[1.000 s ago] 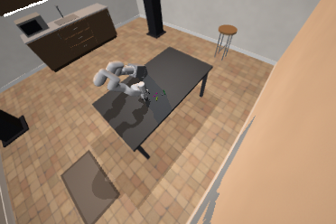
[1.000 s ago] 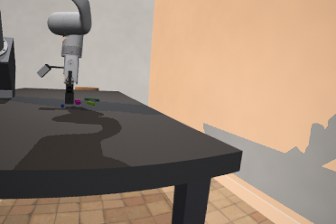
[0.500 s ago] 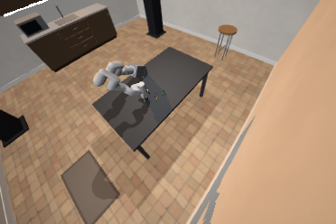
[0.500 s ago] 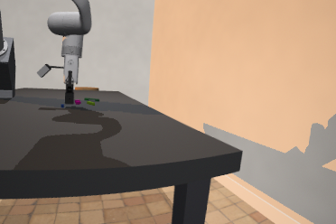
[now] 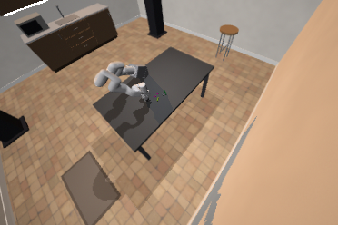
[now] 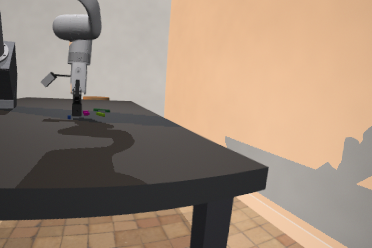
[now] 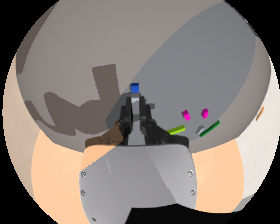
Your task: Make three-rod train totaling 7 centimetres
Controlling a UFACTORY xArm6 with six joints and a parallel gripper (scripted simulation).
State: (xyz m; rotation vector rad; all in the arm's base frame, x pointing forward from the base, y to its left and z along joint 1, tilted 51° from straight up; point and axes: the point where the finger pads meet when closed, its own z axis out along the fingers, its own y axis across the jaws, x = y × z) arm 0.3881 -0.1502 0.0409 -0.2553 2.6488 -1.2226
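My hand is 3 cm past the blue rod and 3 cm above it. From my hand the other things lie so: pale grey piece (9 cm ahead, 18 cm to the left, 3 cm below); then lime rod (8 cm ahead, 9 cm to the left, 3 cm below); then magenta rod (3 cm ahead, 10 cm to the left, 3 cm below).
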